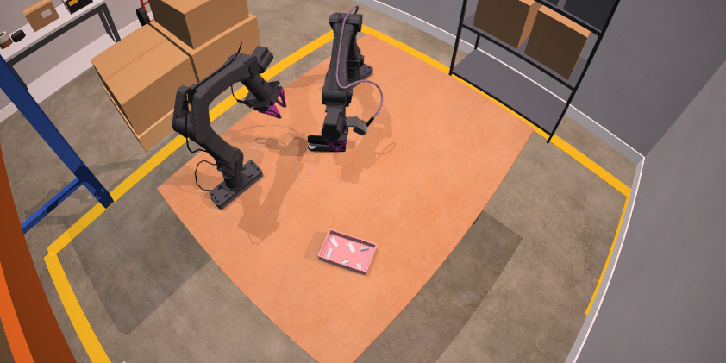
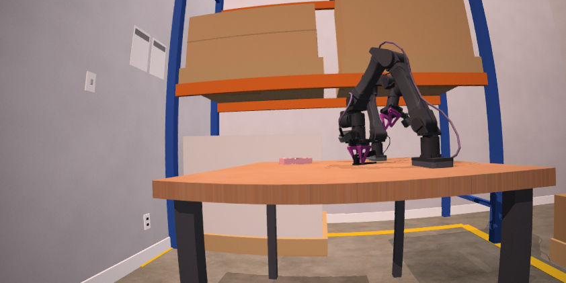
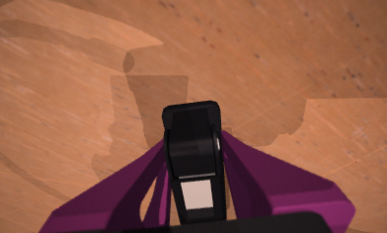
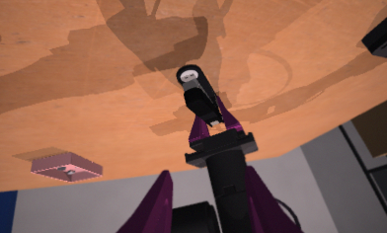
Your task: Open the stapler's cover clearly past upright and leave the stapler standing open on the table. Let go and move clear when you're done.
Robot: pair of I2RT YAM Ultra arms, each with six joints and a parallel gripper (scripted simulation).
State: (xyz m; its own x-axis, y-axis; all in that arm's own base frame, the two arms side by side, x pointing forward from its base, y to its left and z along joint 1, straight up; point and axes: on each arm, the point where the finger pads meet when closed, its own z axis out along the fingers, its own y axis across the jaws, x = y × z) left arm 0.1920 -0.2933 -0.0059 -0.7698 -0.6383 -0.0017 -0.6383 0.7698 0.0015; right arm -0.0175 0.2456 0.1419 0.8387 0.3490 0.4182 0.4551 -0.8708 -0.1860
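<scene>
Right now my right hand is 13 cm short of the black stapler, 13 cm above it and 7 cm to the right of it. Round my right hand: pink tray 42 cm ahead, 20 cm to the right, 15 cm below.
Right now the black stapler is 3 cm behind my left hand, 2 cm to the right of it and 2 cm above it. From my left hand the other things lie so: pink tray (29 cm to the right, 26 cm ahead).
</scene>
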